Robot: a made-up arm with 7 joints. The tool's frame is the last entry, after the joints. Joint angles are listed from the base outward. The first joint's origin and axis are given. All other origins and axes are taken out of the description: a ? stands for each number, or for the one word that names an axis. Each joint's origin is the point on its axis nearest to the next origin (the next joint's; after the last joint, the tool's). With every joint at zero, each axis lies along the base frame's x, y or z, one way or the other. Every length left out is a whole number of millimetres.
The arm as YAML. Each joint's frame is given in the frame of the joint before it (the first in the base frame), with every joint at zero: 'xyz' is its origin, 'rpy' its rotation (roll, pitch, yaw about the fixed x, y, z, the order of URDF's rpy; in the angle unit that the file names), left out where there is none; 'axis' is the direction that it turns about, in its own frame. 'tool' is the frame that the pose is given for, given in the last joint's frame.
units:
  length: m
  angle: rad
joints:
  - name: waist
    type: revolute
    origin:
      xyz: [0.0, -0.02, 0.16]
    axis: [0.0, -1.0, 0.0]
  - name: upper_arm
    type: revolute
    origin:
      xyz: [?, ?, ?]
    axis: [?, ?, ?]
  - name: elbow
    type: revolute
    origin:
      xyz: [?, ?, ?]
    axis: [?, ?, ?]
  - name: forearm
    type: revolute
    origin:
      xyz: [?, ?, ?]
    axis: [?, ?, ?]
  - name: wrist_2
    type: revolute
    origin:
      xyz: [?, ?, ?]
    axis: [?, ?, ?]
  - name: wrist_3
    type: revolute
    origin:
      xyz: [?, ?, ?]
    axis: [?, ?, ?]
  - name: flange
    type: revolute
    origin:
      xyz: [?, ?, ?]
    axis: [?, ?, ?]
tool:
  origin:
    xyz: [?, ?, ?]
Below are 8 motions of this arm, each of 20 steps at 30 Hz.
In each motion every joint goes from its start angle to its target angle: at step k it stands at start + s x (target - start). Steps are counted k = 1, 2, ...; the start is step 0. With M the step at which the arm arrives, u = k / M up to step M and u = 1 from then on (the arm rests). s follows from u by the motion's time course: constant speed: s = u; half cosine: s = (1 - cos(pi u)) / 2; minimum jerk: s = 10 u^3 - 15 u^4 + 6 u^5.
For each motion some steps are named. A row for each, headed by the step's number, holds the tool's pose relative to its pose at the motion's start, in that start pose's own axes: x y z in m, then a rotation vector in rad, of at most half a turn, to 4 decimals.
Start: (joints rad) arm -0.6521 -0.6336 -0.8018 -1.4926 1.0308 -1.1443 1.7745
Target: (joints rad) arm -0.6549 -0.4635 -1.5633 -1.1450 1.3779 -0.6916 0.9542
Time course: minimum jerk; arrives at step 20
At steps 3, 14, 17, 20:
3: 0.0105 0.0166 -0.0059 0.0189 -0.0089 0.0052
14: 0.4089 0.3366 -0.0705 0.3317 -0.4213 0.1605
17: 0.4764 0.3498 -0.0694 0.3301 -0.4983 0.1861
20: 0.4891 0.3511 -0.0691 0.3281 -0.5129 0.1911

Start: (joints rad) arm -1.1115 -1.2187 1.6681 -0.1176 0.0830 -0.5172 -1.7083
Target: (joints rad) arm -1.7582 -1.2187 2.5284 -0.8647 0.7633 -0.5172 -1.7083
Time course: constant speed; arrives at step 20
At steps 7, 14, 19, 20:
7: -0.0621 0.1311 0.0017 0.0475 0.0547 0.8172
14: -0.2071 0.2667 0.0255 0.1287 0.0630 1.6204
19: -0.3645 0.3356 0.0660 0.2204 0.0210 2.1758
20: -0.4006 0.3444 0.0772 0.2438 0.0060 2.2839

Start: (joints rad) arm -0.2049 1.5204 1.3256 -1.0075 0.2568 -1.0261 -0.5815
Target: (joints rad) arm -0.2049 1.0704 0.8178 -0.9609 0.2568 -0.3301 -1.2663
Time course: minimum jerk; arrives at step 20
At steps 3, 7, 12, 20:
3: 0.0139 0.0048 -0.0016 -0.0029 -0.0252 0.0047
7: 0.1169 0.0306 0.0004 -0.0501 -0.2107 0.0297
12: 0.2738 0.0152 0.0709 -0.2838 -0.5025 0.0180
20: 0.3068 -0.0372 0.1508 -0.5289 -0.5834 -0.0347

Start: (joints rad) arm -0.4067 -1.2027 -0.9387 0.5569 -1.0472 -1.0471 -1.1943
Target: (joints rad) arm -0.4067 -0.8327 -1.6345 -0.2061 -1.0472 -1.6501 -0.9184
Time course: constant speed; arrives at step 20
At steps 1, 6, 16, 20:
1: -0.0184 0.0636 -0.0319 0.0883 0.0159 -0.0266
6: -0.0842 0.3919 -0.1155 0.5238 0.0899 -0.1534
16: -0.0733 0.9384 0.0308 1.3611 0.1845 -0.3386
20: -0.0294 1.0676 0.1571 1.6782 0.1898 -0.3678

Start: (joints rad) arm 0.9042 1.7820 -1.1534 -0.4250 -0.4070 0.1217 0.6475
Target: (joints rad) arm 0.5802 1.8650 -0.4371 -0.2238 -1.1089 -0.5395 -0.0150
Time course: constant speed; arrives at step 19
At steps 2, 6, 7, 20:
2: -0.0129 -0.0410 0.0168 -0.0664 0.0561 0.0342
6: -0.0363 -0.1086 0.0523 -0.1756 0.1795 0.0998
7: -0.0416 -0.1225 0.0612 -0.1977 0.2122 0.1155
20: -0.0863 -0.1995 0.1467 -0.2916 0.6309 0.2842

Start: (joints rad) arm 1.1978 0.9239 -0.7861 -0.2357 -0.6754 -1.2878 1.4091
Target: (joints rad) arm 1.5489 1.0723 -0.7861 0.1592 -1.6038 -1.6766 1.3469
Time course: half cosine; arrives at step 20
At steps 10, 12, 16, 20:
10: -0.1655 0.0680 0.1360 -0.0793 0.3240 -0.0738
12: -0.2107 0.0917 0.1880 -0.0918 0.4267 -0.0764
16: -0.2759 0.1274 0.2798 -0.1017 0.5931 -0.0580
20: -0.2980 0.1392 0.3168 -0.1024 0.6563 -0.0431

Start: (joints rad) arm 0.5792 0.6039 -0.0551 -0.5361 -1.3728 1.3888 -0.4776
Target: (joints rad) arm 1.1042 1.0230 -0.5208 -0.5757 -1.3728 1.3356 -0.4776
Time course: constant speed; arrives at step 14
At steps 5, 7, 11, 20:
5: -0.0523 0.2402 0.0755 0.1268 0.1276 -0.1569
7: -0.0670 0.3258 0.1218 0.1790 0.1856 -0.2062
11: -0.0888 0.4721 0.2370 0.2831 0.3103 -0.2804
20: -0.1009 0.5563 0.3383 0.3588 0.4094 -0.3138

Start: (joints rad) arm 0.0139 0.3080 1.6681 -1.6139 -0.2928 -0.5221 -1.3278
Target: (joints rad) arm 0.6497 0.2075 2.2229 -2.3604 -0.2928 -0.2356 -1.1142
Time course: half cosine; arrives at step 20
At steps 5, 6, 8, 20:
5: -0.0242 0.1158 0.0303 0.0663 0.0066 -0.0680
6: -0.0285 0.1623 0.0449 0.0924 0.0068 -0.1000
8: -0.0252 0.2673 0.0836 0.1498 0.0015 -0.1841
20: 0.2216 0.5857 0.2941 0.3124 -0.1210 -0.7324

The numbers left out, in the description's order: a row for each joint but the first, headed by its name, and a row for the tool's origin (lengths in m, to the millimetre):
upper_arm: xyz -0.16 0.0 0.06, axis 1.0 0.0 0.0
elbow: xyz 0.0 -0.25 -0.38, axis 0.0 0.0 1.0
forearm: xyz -0.22 -0.05 0.0, axis -1.0 0.0 0.0
wrist_2: xyz 0.0 -0.04 -0.53, axis 0.0 0.0 1.0
wrist_3: xyz -0.12 0.12 0.0, axis 0.0 -1.0 0.0
flange: xyz -0.06 0.0 -0.39, axis 0.0 0.0 -1.0
tool: xyz -0.04 -0.1 0.0

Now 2 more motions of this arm.
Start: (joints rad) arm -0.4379 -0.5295 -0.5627 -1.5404 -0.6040 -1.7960 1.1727
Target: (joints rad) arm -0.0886 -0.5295 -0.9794 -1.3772 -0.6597 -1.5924 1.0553
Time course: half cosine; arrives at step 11
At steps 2, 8, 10, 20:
2: 0.0176 0.0270 0.0188 0.0433 -0.0396 0.0330
8: 0.0667 0.2837 0.2506 0.4405 -0.3650 0.4059
10: 0.0483 0.3310 0.3040 0.5188 -0.4189 0.4939
20: 0.0451 0.3370 0.3111 0.5291 -0.4257 0.5058

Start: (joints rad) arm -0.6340 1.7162 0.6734 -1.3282 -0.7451 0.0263 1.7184
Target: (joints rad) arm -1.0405 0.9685 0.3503 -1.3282 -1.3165 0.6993 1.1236
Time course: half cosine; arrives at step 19
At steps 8, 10, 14, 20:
8: -0.0735 0.3261 -0.0193 0.5737 -0.0270 -0.2206
10: -0.0579 0.4572 0.0250 0.8071 -0.0915 -0.3314
14: 0.0351 0.6208 0.1639 1.1717 -0.2857 -0.5727
20: 0.1093 0.6539 0.2545 1.3235 -0.4270 -0.7304

